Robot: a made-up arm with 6 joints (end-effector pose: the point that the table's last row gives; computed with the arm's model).
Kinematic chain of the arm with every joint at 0, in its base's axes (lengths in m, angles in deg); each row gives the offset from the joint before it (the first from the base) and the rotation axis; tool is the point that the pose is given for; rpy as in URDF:
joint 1: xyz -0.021 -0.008 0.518 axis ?
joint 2: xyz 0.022 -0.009 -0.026 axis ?
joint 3: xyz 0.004 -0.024 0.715 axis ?
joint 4: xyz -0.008 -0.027 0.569 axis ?
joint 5: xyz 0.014 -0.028 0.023 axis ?
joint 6: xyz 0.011 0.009 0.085 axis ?
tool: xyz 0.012 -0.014 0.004 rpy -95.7 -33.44 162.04
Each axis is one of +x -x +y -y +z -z.
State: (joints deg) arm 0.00 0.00 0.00 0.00 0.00 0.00
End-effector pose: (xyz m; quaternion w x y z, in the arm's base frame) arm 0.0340 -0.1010 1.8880 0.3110 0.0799 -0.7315 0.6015
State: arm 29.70 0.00 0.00 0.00 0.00 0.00
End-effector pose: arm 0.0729 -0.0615 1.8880 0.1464 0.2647 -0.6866 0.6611
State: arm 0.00 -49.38 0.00 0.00 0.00 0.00
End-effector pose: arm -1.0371 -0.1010 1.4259 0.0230 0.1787 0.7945 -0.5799
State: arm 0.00 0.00 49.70 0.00 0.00 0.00
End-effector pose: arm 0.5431 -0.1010 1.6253 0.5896 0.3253 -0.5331 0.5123
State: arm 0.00 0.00 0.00 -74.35 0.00 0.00
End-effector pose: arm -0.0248 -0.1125 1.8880 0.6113 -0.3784 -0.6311 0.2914
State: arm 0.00 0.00 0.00 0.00 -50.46 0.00
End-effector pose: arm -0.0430 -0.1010 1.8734 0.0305 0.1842 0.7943 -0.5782
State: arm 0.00 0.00 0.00 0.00 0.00 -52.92
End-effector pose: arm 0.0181 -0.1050 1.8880 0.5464 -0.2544 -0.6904 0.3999
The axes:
joint 1: +z
joint 2: +y
joint 3: +y
joint 4: +z
joint 5: +y
joint 6: +z

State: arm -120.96 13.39 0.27 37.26 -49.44 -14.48
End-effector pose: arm -0.2877 -0.2324 1.8368 0.4098 -0.7142 -0.5085 0.2518
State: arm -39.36 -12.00 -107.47 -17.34 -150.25 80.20
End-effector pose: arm -0.4815 0.3010 0.8785 0.1419 0.7117 -0.6880 -0.0024
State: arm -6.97 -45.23 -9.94 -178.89 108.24 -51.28
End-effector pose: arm -1.0165 0.0888 1.2304 0.2617 0.4111 -0.3976 -0.7775
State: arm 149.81 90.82 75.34 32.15 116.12 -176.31
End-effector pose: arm -0.7021 0.4050 -0.0786 0.8326 0.1653 -0.5282 0.0204
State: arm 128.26 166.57 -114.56 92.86 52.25 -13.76
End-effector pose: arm -0.4814 0.5147 0.1663 0.3986 -0.4621 -0.7024 -0.3664
